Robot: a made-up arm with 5 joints.
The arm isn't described. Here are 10 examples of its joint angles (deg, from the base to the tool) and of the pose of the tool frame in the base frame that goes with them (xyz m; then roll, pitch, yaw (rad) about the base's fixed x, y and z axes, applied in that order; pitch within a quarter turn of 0, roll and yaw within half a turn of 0).
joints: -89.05 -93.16 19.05 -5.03 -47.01
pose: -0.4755 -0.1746 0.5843 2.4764 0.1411 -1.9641
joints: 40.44 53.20 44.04 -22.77 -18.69
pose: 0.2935 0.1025 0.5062 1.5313 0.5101 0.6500
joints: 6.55 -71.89 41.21 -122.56 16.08
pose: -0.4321 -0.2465 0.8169 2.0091 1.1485 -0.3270
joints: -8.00 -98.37 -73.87 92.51 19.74
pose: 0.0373 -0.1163 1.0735 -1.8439 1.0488 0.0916
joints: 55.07 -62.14 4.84 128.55 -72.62
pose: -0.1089 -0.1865 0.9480 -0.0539 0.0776 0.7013
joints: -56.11 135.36 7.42 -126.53 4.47
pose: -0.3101 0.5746 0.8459 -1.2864 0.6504 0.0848
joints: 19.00 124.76 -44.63 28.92 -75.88
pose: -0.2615 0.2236 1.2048 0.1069 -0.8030 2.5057
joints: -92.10 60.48 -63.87 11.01 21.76
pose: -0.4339 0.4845 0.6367 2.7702 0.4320 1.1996
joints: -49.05 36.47 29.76 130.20 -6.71
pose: 0.0274 0.0729 1.1681 -2.2645 0.6101 2.8295
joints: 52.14 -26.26 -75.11 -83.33 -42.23
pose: 0.3536 0.1454 0.6658 -0.8294 -0.1698 -1.4068
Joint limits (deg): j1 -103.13..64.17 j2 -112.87..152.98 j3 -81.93..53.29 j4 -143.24..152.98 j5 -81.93..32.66
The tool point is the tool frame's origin. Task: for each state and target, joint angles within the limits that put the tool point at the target. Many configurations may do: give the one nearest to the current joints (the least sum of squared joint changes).
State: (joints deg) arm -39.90 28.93 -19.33 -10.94 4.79
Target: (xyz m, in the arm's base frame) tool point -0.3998 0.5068 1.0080
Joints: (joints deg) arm -63.28 41.73 -51.12 -28.33 -14.83
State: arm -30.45 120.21 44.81 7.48 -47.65
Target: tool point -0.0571 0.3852 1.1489
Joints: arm -36.81 82.29 16.76 42.05 -51.46
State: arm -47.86 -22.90 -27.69 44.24 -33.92
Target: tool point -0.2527 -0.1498 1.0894
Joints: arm -35.77 -35.06 10.52 56.31 -32.99
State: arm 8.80 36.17 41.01 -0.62 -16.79
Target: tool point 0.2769 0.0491 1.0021
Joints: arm -1.00 39.96 25.44 11.56 -17.53
